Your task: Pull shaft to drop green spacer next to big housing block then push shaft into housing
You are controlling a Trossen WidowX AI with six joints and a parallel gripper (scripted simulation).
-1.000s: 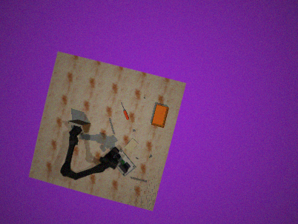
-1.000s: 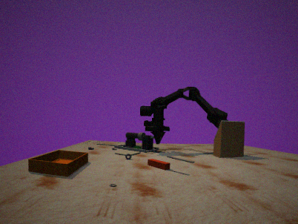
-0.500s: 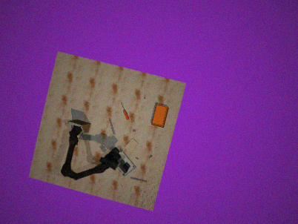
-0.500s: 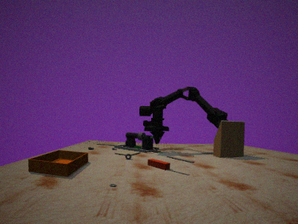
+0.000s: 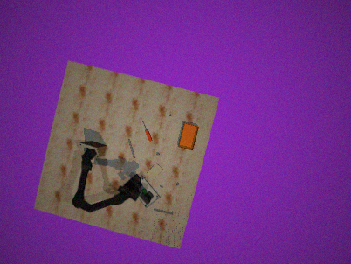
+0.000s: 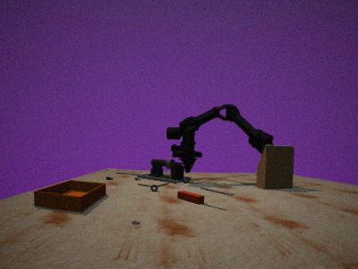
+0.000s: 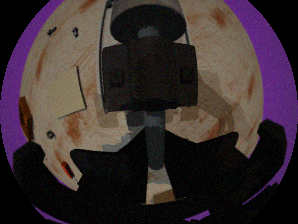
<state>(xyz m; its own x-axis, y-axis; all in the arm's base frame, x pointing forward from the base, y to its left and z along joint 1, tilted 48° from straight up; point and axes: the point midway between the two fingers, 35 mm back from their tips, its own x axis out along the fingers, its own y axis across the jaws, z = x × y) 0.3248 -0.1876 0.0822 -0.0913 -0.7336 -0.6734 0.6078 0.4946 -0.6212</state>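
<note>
My gripper tip is now 60 mm short of the shaft, 40 mm to the left of it and 40 mm below it. From my gripper tip the other things lie so: red-handled screwdriver (420 mm to the left, 40 mm below, 20 mm ahead); then green spacer (100 mm ahead, 80 mm to the right, 30 mm below); then orange tray (440 mm to the left, 360 mm ahead, 30 mm below).
</note>
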